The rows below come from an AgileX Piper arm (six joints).
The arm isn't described. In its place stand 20 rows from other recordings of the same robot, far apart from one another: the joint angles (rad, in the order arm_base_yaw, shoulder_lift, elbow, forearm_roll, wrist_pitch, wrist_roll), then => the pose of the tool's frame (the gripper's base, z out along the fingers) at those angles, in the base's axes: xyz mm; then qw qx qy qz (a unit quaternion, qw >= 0).
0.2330, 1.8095, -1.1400, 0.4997, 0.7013, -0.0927 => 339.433, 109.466, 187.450, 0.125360, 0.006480, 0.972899, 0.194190
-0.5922, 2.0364, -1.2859, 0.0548, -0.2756, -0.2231 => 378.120, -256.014, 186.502, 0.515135, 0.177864, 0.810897, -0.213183
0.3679, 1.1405, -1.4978, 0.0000, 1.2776, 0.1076 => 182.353, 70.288, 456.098, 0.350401, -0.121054, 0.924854, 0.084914
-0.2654, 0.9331, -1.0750, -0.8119, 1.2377, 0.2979 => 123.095, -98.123, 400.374, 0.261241, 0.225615, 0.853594, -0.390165
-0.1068, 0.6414, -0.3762, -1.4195, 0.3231, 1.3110 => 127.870, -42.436, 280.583, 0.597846, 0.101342, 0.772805, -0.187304
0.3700, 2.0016, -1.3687, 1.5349, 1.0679, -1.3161 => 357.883, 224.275, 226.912, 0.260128, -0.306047, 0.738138, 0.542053
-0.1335, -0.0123, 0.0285, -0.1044, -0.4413, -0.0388 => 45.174, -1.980, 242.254, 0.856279, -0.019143, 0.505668, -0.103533
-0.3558, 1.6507, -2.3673, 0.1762, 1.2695, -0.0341 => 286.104, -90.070, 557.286, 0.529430, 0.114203, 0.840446, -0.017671
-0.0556, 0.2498, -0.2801, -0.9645, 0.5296, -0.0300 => 61.219, -41.244, 264.650, 0.466833, -0.197152, 0.743967, -0.435558
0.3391, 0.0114, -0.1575, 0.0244, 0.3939, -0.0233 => 43.811, 16.357, 229.652, 0.638291, -0.131774, 0.750022, 0.112636
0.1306, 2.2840, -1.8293, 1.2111, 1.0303, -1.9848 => 476.024, 136.187, 199.279, 0.451813, -0.591097, 0.619574, 0.250196
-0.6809, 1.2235, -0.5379, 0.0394, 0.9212, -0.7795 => 129.572, -101.300, 187.763, 0.029731, -0.037759, 0.998831, -0.005160
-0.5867, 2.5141, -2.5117, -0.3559, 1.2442, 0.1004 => 429.071, -321.303, 222.662, 0.152807, 0.304423, 0.914351, -0.218951
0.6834, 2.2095, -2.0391, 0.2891, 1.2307, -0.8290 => 352.488, 318.571, 243.315, 0.136669, -0.651400, 0.734695, 0.131240
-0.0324, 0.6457, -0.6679, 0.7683, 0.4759, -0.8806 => 129.089, 24.803, 352.042, 0.616910, -0.152831, 0.769320, 0.064893
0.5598, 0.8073, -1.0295, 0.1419, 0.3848, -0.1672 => 129.129, 86.622, 444.479, 0.652698, -0.231931, 0.694315, 0.195243
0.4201, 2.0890, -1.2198, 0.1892, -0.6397, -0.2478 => 420.722, 176.744, 174.500, 0.649098, -0.157563, 0.741526, 0.063120
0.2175, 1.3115, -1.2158, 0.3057, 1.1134, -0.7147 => 244.050, 79.099, 347.517, 0.249663, -0.401627, 0.876562, 0.089465
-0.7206, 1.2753, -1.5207, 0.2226, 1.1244, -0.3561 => 198.160, -149.894, 444.215, 0.380855, 0.172842, 0.903004, -0.098283
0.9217, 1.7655, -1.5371, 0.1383, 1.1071, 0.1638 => 216.421, 303.785, 293.533, 0.103084, -0.345153, 0.922423, 0.139206
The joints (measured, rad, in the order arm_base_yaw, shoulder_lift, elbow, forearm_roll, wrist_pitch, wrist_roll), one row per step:
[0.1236, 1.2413, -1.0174, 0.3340, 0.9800, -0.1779]
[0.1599, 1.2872, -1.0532, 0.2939, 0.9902, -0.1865]
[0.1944, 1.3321, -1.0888, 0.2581, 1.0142, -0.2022]
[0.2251, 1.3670, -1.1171, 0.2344, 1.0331, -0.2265]
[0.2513, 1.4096, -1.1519, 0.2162, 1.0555, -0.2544]
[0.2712, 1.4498, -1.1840, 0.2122, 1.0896, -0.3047]
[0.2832, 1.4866, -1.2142, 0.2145, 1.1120, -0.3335]
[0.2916, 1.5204, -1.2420, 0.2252, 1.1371, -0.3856]
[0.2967, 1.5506, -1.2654, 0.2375, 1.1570, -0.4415]
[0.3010, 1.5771, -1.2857, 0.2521, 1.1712, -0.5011]
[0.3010, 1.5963, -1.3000, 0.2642, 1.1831, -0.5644]
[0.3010, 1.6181, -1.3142, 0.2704, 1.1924, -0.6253]
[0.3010, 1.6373, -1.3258, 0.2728, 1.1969, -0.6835]
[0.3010, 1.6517, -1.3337, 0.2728, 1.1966, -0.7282]
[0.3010, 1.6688, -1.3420, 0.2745, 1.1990, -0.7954]
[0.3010, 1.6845, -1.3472, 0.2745, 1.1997, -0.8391]
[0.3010, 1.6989, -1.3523, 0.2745, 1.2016, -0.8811]
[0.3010, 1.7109, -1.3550, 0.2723, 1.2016, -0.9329]
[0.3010, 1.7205, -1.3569, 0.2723, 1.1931, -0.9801]
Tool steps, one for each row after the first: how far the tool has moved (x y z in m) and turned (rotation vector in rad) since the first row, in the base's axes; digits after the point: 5 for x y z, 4 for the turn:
[0.00918, 0.00744, -0.00202, -0.0451, 0.0113, 0.0525]
[0.01689, 0.01533, -0.00468, -0.0901, 0.0323, 0.1129]
[0.02240, 0.02311, -0.00679, -0.1258, 0.0443, 0.1738]
[0.02966, 0.03095, -0.00944, -0.1576, 0.0605, 0.2338]
[0.03529, 0.03820, -0.01267, -0.1834, 0.0838, 0.3095]
[0.04157, 0.04395, -0.01537, -0.1934, 0.1022, 0.3541]
[0.04692, 0.04922, -0.01804, -0.2011, 0.1165, 0.4165]
[0.05186, 0.05353, -0.02092, -0.2062, 0.1251, 0.4777]
[0.05633, 0.05765, -0.02351, -0.2084, 0.1259, 0.5397]
[0.05967, 0.05983, -0.02559, -0.2125, 0.1214, 0.6004]
[0.06371, 0.06170, -0.02867, -0.2209, 0.1171, 0.6591]
[0.06753, 0.06313, -0.03173, -0.2319, 0.1088, 0.7142]
[0.07063, 0.06409, -0.03429, -0.2421, 0.0994, 0.7555]
[0.07388, 0.06527, -0.03768, -0.2549, 0.0867, 0.8185]
[0.07670, 0.06615, -0.04150, -0.2634, 0.0823, 0.8599]
[0.07917, 0.06693, -0.04497, -0.2709, 0.0784, 0.9002]
[0.08119, 0.06737, -0.04833, -0.2827, 0.0693, 0.9493]
[0.08347, 0.06800, -0.05100, -0.2933, 0.0519, 0.9901]

